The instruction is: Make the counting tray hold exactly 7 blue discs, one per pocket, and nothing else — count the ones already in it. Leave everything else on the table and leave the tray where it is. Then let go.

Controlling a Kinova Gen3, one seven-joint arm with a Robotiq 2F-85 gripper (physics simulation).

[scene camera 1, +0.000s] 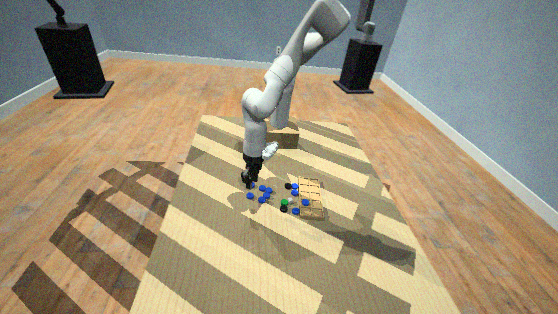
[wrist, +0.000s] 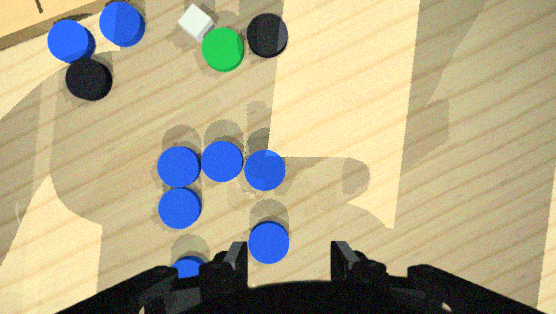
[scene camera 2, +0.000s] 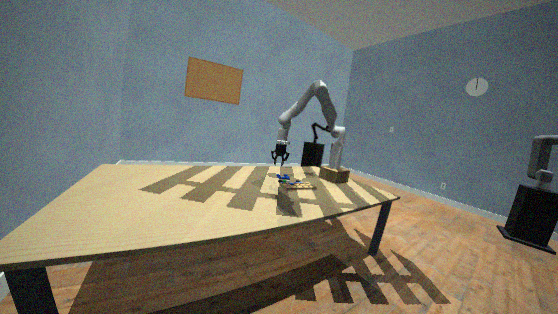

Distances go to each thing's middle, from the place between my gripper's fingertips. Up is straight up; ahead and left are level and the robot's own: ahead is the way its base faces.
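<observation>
I see the green disc (wrist: 222, 48) 12 cm to the left of my hand and 4 cm ahead of it, 8 cm below it. The white cube (wrist: 198, 26) is 4 cm ahead of my hand as well, but 15 cm to the left and 7 cm below. And there is the wooden counting tray (scene camera 1: 309, 188), which I find 3 cm ahead of my hand, 24 cm to the left of it and 7 cm below it.
</observation>
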